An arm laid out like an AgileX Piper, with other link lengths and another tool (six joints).
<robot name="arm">
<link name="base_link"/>
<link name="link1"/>
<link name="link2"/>
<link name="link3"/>
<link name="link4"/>
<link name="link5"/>
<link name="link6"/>
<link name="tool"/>
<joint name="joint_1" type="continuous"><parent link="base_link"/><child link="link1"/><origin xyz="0 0 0.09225"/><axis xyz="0 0 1"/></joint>
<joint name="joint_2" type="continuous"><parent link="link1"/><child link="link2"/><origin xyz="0 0 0" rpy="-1.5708 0 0"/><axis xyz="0 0 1"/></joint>
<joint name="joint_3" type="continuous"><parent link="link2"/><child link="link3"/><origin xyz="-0.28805 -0.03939 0"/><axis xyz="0 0 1"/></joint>
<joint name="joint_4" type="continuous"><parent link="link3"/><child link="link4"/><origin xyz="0.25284 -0.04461 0" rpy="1.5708 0 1.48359"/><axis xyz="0 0 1"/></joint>
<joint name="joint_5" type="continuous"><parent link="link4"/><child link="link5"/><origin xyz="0 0 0" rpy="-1.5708 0 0"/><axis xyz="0 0 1"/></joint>
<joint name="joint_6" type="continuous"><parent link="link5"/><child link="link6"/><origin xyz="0 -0.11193 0" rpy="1.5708 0 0"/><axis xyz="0 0 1"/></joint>
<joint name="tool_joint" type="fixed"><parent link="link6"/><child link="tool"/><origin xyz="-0.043 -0.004 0.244" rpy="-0.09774 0 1.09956"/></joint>
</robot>
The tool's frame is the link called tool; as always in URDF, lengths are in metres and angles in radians. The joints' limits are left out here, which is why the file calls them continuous.
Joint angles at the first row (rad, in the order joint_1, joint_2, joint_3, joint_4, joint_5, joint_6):
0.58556 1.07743 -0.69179 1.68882 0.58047 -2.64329
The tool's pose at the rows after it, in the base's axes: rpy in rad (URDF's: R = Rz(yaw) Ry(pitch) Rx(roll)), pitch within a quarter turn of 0, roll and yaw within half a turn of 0; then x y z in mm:
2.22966 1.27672 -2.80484 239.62 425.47 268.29
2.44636 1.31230 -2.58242 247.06 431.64 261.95
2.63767 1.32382 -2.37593 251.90 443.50 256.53
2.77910 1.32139 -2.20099 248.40 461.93 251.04
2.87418 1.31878 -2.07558 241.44 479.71 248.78
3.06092 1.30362 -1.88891 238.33 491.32 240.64
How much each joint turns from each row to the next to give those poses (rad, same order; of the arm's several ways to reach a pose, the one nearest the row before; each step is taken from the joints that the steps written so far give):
-0.00001 0.02954 -0.01200 -0.00001 -0.00192 -0.08263
-0.00002 0.04461 -0.03011 -0.00001 -0.00204 -0.07690
0.02061 0.05482 -0.04243 0.00005 -0.01163 -0.05290
0.04416 0.05875 -0.04735 -0.00005 -0.01559 -0.03547
0.05034 0.04408 -0.04156 0.00173 -0.02297 -0.02038
0.05758 0.02220 -0.01972 0.00205 -0.06410 -0.03486

